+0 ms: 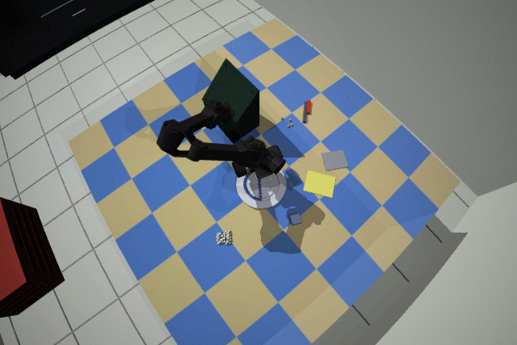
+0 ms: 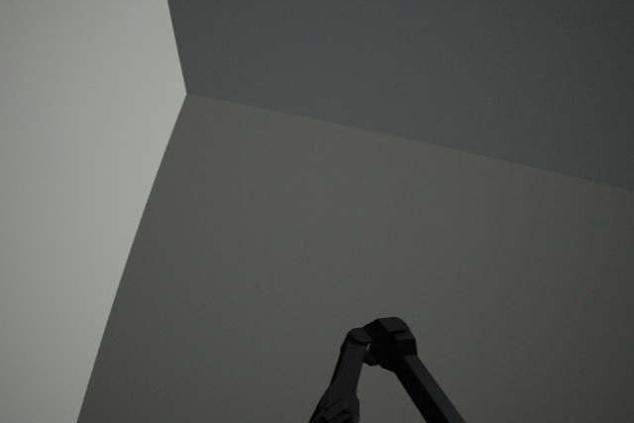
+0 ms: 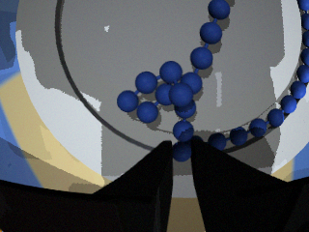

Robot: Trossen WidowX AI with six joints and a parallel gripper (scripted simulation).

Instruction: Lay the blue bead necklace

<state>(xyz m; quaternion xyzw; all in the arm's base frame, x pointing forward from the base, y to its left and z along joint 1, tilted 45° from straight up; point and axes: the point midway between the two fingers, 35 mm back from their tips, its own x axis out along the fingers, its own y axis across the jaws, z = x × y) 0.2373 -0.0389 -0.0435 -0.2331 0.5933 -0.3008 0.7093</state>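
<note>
Right now the round white bead board is 60 mm ahead of my gripper tip, 20 mm to the right of it and 10 mm below it. The rest, counted from my gripper tip: small blue cube (250 mm ahead, 10 mm to the left, 10 mm below); then grey square (300 mm to the left, 140 mm ahead, 20 mm below); then yellow pad (190 mm ahead, 180 mm to the left, 20 mm below).
</note>
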